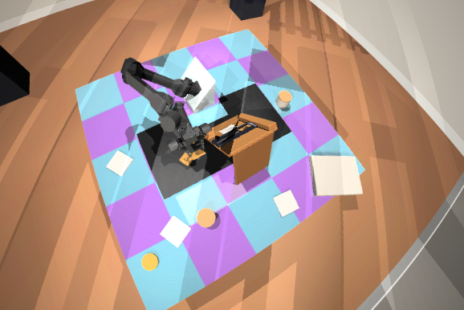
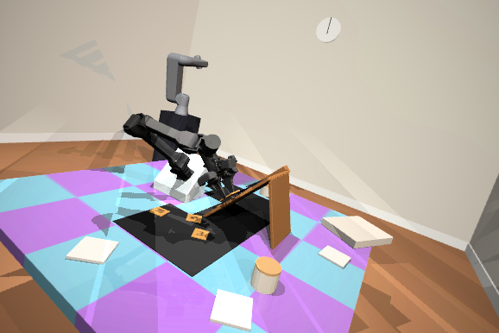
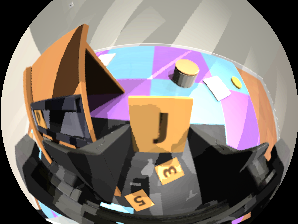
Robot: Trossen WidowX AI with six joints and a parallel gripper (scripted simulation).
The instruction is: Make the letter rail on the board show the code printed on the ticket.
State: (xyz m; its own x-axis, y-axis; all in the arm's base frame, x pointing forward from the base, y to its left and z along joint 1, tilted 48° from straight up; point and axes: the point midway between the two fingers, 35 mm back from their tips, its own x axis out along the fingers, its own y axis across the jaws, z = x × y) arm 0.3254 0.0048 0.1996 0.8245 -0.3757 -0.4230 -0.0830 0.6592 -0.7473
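My gripper tip is 2 cm past the orange letter tile marked p and 24 cm to the right of it. The rest, counted from my gripper tip: black mat: 16 cm behind, 15 cm to the left, 17 cm below; then letter tile: right at my gripper tip; then white ticket: 8 cm behind, 19 cm to the left, 7 cm below.
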